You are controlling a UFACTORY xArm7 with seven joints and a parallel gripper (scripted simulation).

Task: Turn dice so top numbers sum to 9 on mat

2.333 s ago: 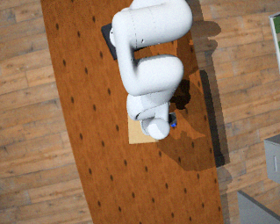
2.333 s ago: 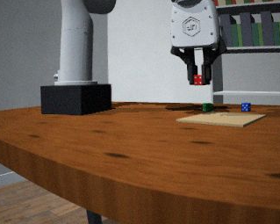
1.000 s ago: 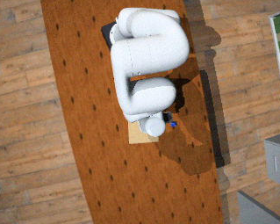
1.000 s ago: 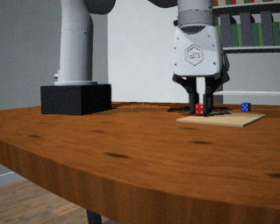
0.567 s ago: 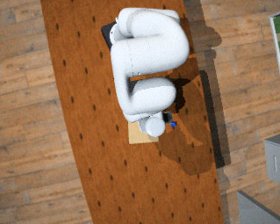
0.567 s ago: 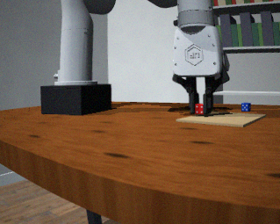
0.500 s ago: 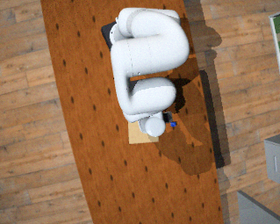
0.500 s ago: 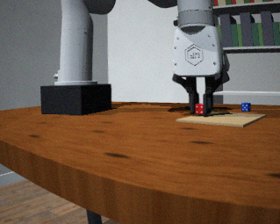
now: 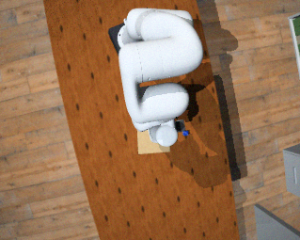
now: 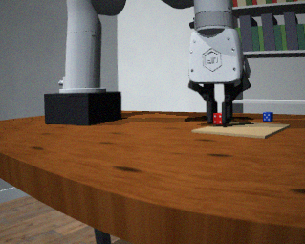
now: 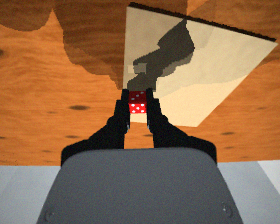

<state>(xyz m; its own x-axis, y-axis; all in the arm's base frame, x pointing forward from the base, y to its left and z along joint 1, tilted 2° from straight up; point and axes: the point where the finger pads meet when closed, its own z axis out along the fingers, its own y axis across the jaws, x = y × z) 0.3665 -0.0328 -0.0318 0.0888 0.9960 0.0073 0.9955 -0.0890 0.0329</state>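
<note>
My gripper is now 10 mm above the red die. The rest, counted from my hand: blue die: 130 mm to the left, 80 mm ahead, 20 mm below; tan mat: 50 mm ahead, 30 mm below; green die: 110 mm to the left, 20 mm below, 20 mm behind.
</note>
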